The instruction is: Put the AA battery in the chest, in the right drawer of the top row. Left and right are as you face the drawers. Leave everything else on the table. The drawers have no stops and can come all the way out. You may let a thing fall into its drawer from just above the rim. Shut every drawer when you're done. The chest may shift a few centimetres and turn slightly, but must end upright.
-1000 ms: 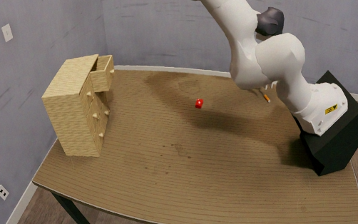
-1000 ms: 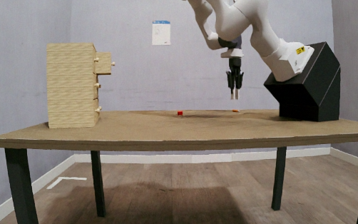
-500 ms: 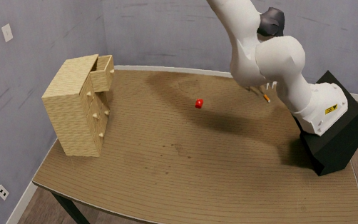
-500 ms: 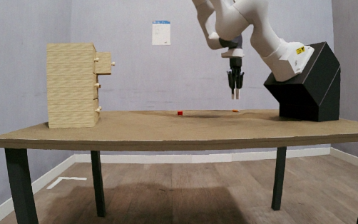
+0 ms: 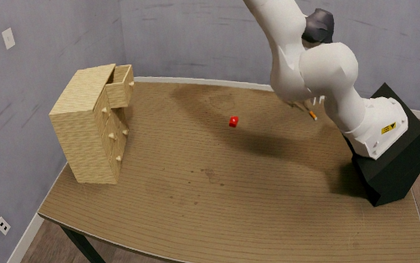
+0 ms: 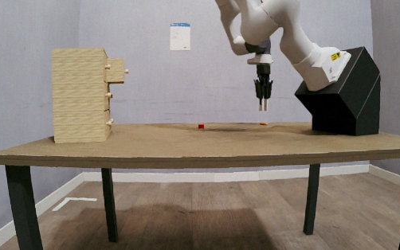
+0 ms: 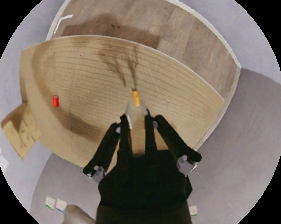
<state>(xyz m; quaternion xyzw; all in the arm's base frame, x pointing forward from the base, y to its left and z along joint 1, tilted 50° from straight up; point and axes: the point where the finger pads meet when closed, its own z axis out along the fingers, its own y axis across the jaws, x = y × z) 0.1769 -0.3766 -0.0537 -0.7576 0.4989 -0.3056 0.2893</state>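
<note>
Right now my hand is 10 cm above the AA battery. The rest, counted from my hand: small red block 34 cm ahead, 10 cm to the left, 10 cm below.
</note>
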